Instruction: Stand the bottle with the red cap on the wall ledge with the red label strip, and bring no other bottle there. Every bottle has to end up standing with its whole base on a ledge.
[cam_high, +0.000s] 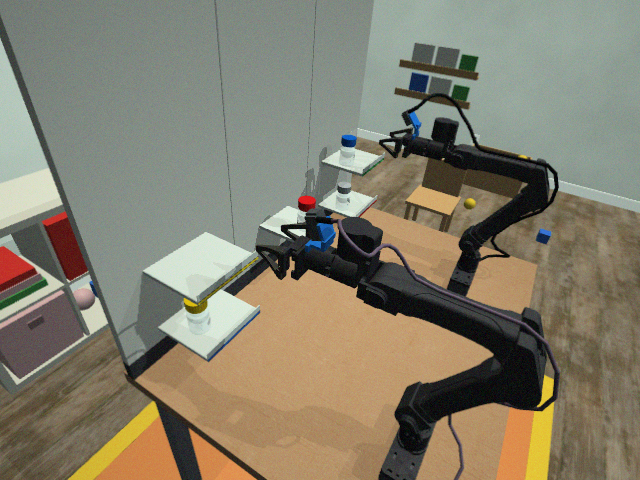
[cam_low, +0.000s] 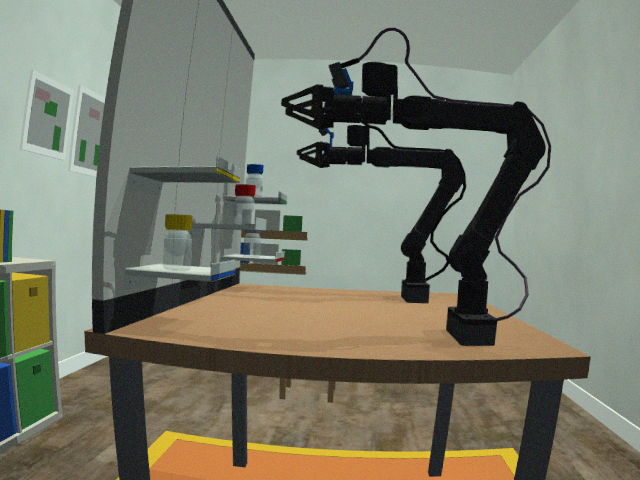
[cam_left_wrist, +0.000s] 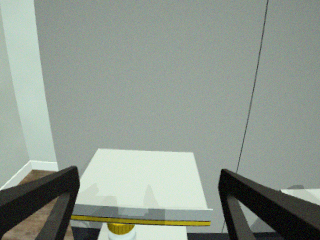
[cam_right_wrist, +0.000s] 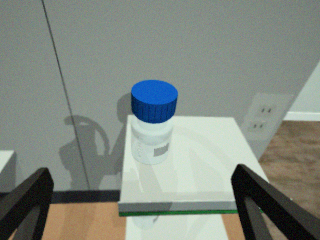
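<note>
My right hand is 13 cm short of the red-capped bottle, 32 cm to the right of it and 19 cm above it. Also, from my right hand: blue-capped bottle: 15 cm ahead, 2 cm to the right, 9 cm below; grey wall panel: 27 cm ahead, 31 cm to the left; grey-capped bottle: 14 cm ahead, 2 cm to the right, 28 cm below.
</note>
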